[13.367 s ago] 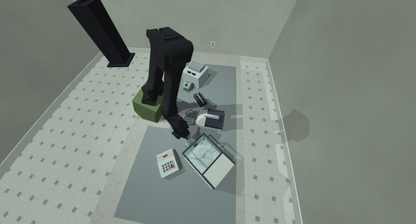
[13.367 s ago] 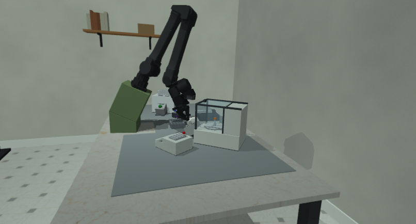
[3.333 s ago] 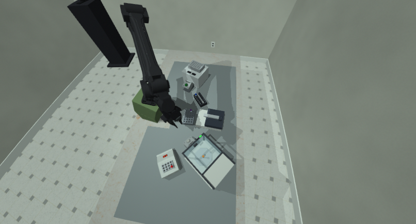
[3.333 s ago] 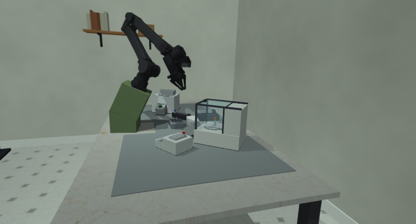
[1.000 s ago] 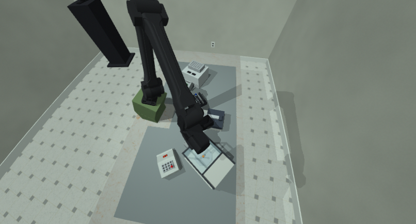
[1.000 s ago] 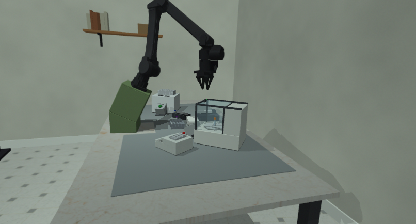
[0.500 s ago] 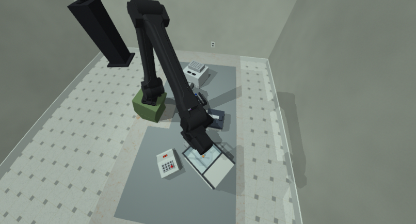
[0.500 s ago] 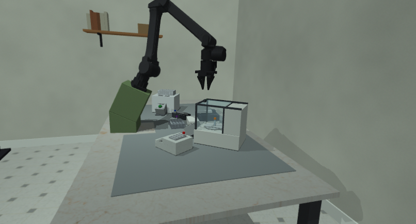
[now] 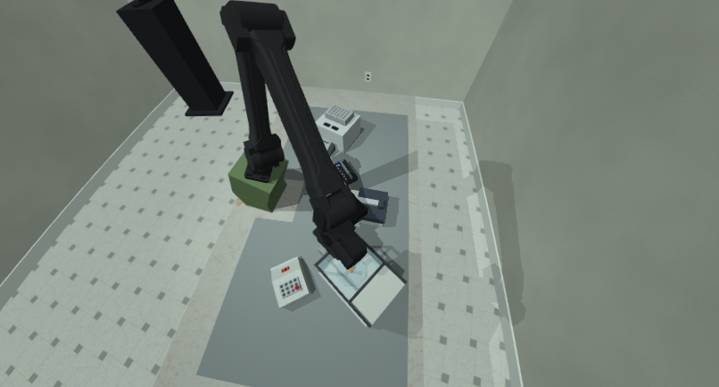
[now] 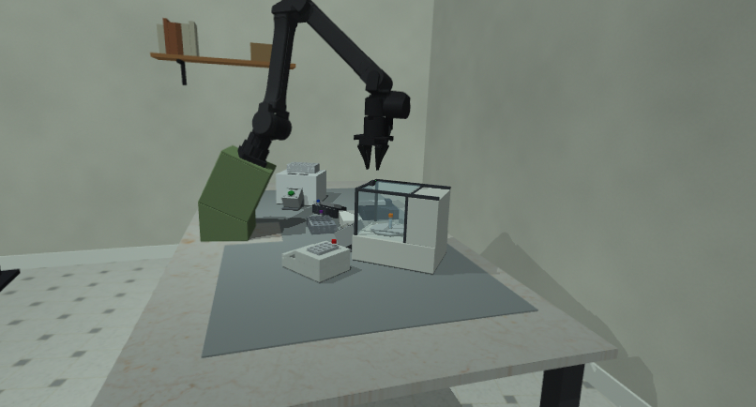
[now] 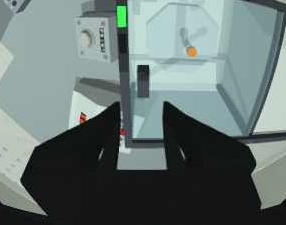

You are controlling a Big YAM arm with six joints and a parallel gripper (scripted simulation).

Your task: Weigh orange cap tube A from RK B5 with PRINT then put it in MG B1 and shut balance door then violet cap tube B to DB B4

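The balance door is 50 mm below my hand, 20 mm to the right of it and 20 mm ahead of it. Round my hand: red-capped tube: 200 mm below, 150 mm behind, 100 mm to the right; balance pan: 180 mm below, 40 mm to the right, 40 mm ahead; dry block DB: 230 mm below, 190 mm behind, 70 mm to the right.
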